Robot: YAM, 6 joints.
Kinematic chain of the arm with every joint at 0, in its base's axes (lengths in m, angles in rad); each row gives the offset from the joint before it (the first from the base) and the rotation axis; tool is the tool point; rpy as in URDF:
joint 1: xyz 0 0 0.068 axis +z
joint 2: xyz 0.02 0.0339 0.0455 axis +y
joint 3: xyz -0.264 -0.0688 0 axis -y
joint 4: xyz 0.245 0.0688 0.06 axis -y
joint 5: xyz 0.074 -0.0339 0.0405 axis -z
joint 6: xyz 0.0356 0 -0.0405 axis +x
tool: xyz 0 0 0 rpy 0 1.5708 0
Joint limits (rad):
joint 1: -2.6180..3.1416
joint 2: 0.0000..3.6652
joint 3: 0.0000..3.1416
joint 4: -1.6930..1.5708
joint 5: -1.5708..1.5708
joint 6: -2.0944..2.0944
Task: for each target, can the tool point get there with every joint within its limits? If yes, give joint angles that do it. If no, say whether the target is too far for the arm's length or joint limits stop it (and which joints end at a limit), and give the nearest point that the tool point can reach.
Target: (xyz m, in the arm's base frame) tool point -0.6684 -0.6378 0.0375
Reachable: no: too far | nearest point -0.4657 -0.4443 0.0611 | short by 0.281 m
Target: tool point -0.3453 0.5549 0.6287
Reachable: no: too far | nearest point -0.2671 0.4292 0.5083 | short by 0.191 m
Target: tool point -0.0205 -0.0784 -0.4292
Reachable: no: joint limits stop it (at a limit: joint 2) | nearest point -0.0283 -0.1083 -0.3535 | short by 0.082 m
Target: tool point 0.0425 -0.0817 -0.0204
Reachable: yes | joints -0.7551 2.4585 0.3881 -0.4118 1.0219 -0.7853
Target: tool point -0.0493 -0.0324 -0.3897
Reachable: no: joint limits stop it (at a limit: joint 2) | nearest point -0.0702 -0.0461 -0.3407 | short by 0.055 m
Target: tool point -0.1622 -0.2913 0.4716
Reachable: yes | joints -2.1595 1.8408 2.3835 -1.4091 -0.8534 -0.5947
